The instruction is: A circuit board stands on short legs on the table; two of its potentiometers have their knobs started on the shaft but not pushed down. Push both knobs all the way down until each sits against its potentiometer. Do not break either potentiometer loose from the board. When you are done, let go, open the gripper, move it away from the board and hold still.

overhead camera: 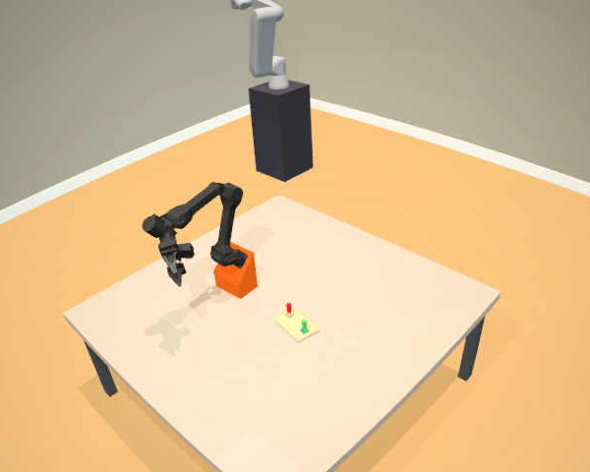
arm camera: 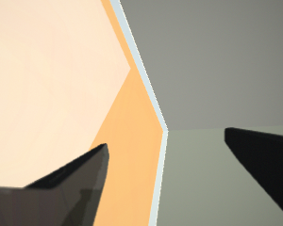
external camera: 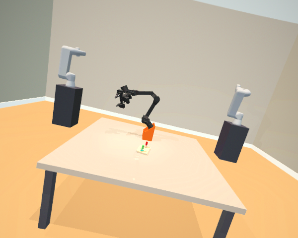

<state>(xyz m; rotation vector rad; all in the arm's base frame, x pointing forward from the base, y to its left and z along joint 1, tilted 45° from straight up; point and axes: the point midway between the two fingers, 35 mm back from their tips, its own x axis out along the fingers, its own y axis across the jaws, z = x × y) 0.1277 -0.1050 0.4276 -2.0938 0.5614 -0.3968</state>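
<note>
Right now the red knob is 120 mm ahead of my gripper tip, 370 mm to the left of it and 290 mm below it. The rest, counted from my gripper tip: green knob: 220 mm ahead, 340 mm to the left, 290 mm below.
</note>
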